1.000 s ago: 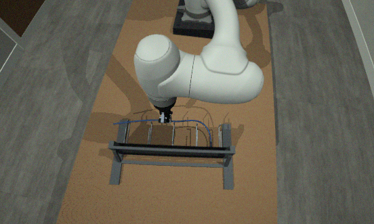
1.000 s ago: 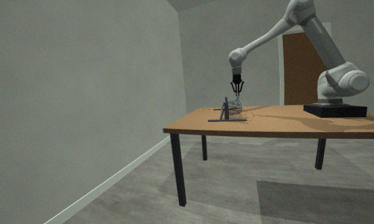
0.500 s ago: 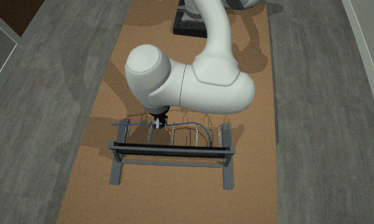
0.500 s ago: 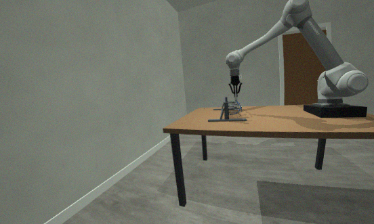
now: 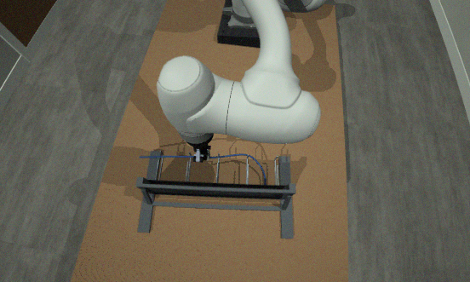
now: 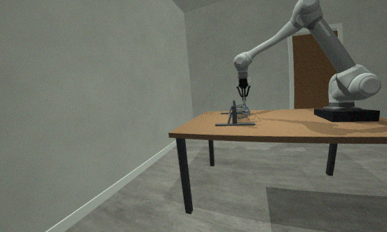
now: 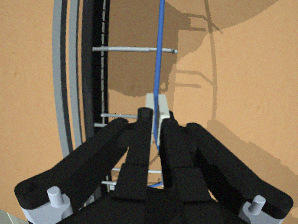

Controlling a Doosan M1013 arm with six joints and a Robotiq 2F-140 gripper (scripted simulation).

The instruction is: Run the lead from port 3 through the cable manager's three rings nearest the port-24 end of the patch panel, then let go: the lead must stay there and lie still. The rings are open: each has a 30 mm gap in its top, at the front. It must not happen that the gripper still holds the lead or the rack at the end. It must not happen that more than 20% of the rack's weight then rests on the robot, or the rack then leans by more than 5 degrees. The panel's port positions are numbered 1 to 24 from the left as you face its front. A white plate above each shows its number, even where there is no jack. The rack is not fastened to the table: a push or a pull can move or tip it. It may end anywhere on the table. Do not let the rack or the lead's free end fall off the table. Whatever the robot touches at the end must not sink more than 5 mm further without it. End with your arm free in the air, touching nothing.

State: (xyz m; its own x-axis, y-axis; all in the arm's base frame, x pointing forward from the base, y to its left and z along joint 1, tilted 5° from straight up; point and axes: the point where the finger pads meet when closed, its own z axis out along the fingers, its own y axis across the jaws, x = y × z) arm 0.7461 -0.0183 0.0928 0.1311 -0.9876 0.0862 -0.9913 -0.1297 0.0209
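Right now the dark grey rack is 90 mm below my hand, 90 mm ahead of it and 50 mm to the left of it.
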